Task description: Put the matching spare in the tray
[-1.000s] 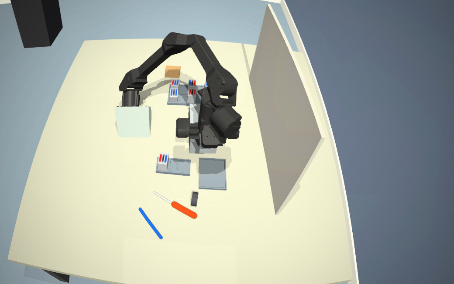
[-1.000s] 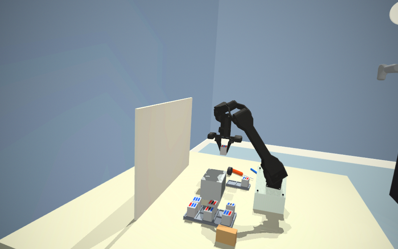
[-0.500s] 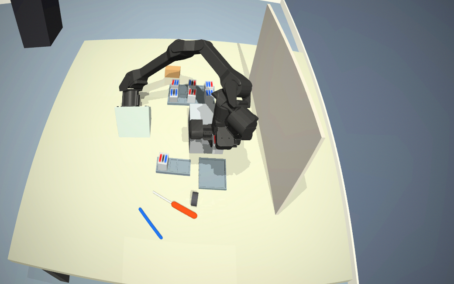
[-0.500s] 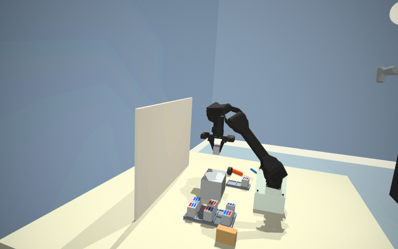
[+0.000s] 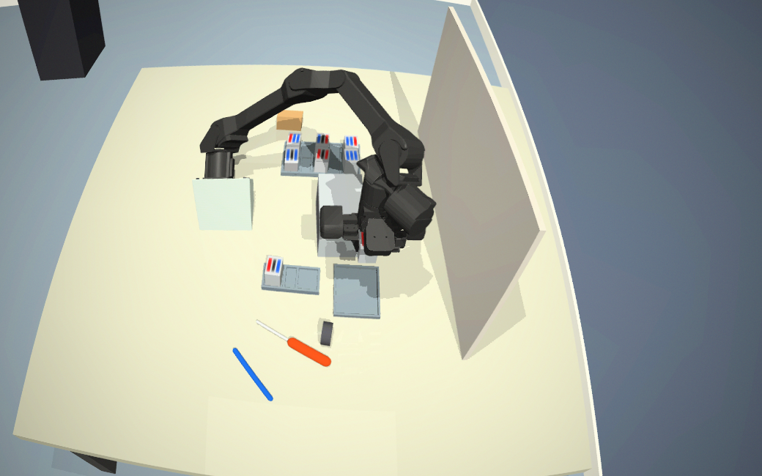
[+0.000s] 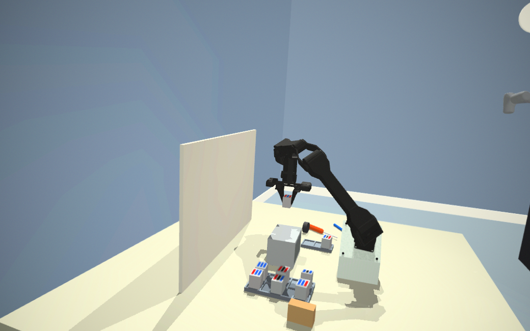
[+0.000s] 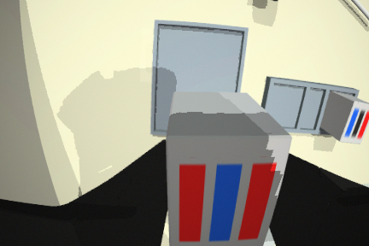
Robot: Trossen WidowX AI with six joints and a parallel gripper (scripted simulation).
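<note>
My gripper tip is now 15 cm above the grey tray. Also, from my gripper tip: mounted unit 4 cm behind, 18 cm to the left, 11 cm below; then rack 15 cm behind, 2 cm to the left, 15 cm below; then black tape roll 7 cm behind, 12 cm to the right, 13 cm below.
</note>
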